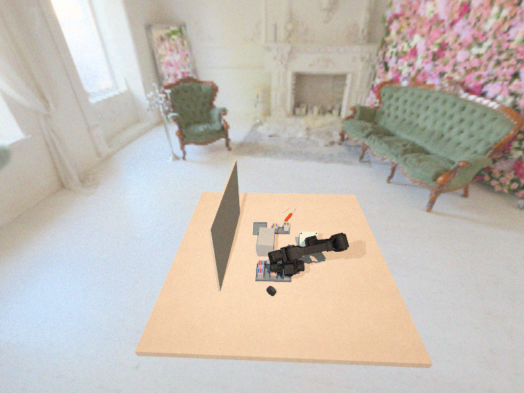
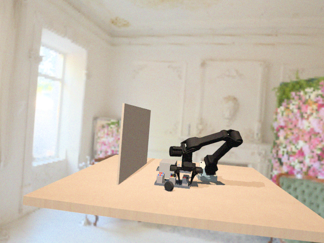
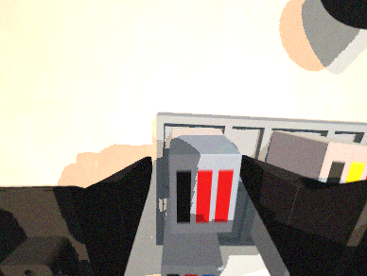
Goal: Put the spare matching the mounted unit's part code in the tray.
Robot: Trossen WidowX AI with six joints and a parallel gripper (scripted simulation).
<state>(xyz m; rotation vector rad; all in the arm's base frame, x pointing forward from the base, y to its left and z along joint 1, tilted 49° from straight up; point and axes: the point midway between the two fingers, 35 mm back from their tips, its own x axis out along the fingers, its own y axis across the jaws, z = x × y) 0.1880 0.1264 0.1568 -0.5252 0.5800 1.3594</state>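
My gripper tip is 20 mm below the grey spare block. The rest, counted from my gripper tip: black cylinder: 100 mm ahead, 100 mm to the left, 10 mm above; then mounted unit: 90 mm ahead, 240 mm to the right, 30 mm above; then grey tray: 110 mm ahead, 430 mm to the right, 10 mm below.
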